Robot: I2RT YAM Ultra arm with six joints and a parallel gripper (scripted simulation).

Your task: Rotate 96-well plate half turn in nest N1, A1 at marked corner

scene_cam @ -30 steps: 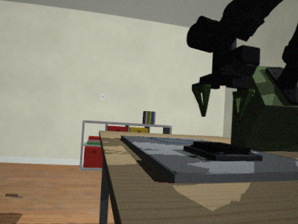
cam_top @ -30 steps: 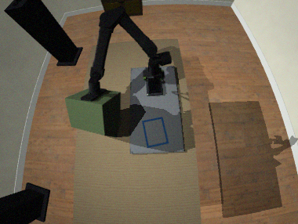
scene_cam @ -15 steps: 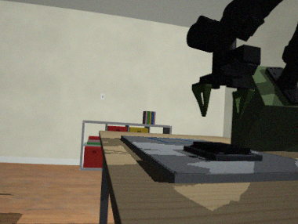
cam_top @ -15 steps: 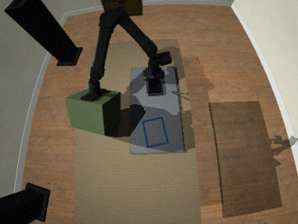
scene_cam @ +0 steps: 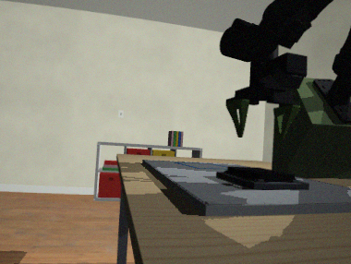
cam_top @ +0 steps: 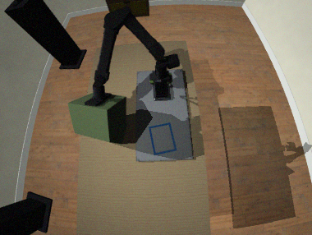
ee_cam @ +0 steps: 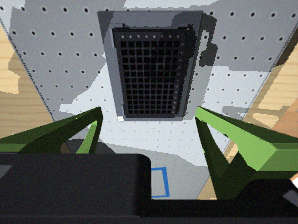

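Right now my hand is 80 mm above the black 96-well plate. Round my hand: plate nest N1: 90 mm below.
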